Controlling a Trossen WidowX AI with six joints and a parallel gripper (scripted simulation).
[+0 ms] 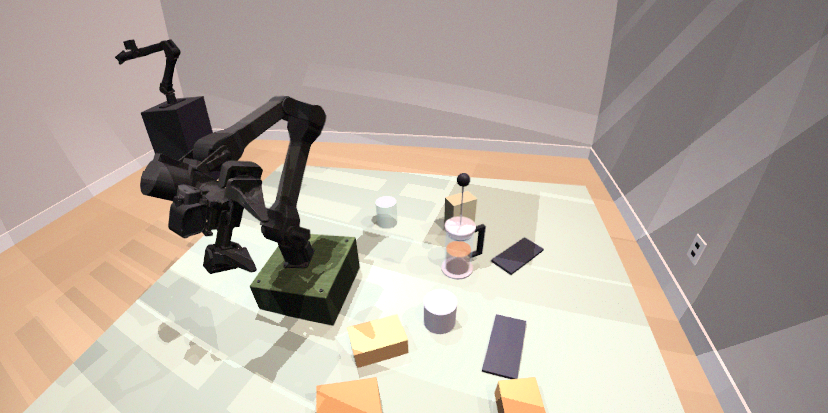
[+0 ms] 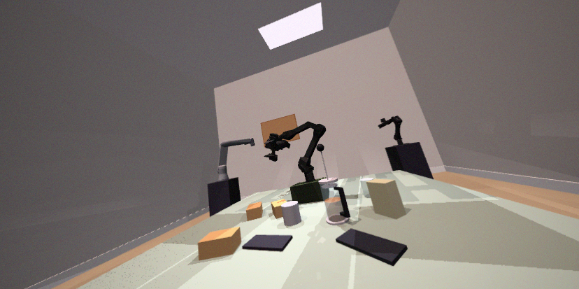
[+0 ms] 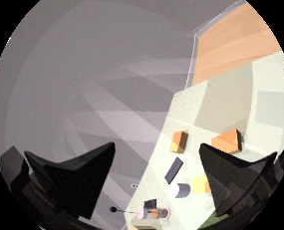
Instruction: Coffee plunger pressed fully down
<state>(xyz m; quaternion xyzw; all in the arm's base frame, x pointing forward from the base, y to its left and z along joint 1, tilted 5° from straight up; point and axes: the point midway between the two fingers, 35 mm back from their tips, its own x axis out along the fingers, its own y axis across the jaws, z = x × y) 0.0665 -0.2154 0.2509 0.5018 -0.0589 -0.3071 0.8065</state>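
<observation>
My gripper tip is now 33 cm short of the glass coffee press, 33 cm to the right of it and 20 cm above it. The rest, counted from my gripper tip: grey cylinder: 26 cm ahead, 14 cm to the left, 30 cm below.
</observation>
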